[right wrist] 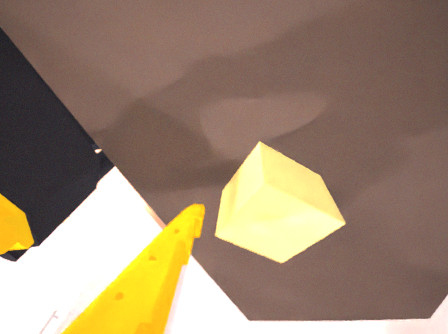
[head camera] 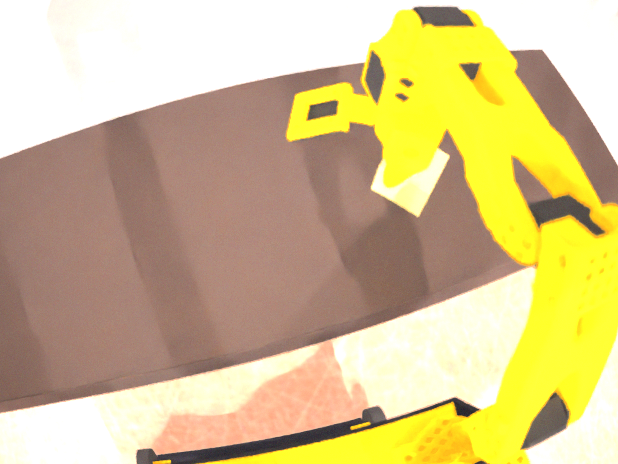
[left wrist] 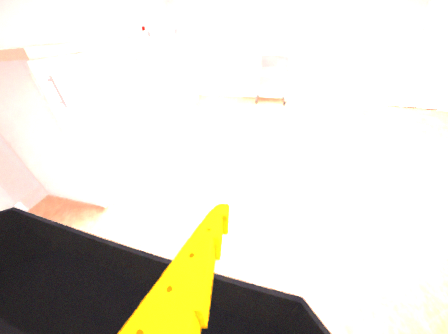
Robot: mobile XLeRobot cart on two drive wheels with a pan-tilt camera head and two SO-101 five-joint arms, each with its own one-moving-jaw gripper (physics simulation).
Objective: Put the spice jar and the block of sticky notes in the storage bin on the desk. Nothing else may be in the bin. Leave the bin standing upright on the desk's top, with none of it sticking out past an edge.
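Frame: origin at the left arm's base, x ahead, y left, z up, level; metres.
Seen in the pictures: left hand, tool point: (left wrist: 228, 215); right hand, tool point: (right wrist: 202, 217) (head camera: 389, 179).
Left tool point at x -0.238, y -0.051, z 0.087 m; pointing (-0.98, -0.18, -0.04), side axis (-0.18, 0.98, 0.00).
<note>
A point is followed by its place in that frame.
A pale yellow block of sticky notes (head camera: 424, 189) {x 0.239, y -0.334, z 0.014 m} (right wrist: 280, 215) {x 0.272, y -0.326, z 0.014 m} rests on the brown desk top (head camera: 240, 200) {x 0.279, y -0.190, z -0.025 m} (right wrist: 350, 60) {x 0.316, y -0.272, z -0.025 m}. In the head view it is partly hidden under the right gripper. My right gripper (head camera: 399, 172) (right wrist: 196, 220) is open; one notched jaw shows in its wrist view, left of the block and apart from it. My left gripper (left wrist: 220, 217) is open, with one notched jaw in view over a dark tray and pale surroundings, and nothing against that jaw. The spice jar and the storage bin do not show in these views.
The cart's dark-rimmed tray (head camera: 260, 444) (left wrist: 90, 270) (right wrist: 40, 130) lies beside the desk's near edge. The right arm (head camera: 565, 300) {x 0.082, y -0.284, z 0.213 m} reaches over the desk's right part. The desk's edge runs diagonally at the lower left of the right wrist view.
</note>
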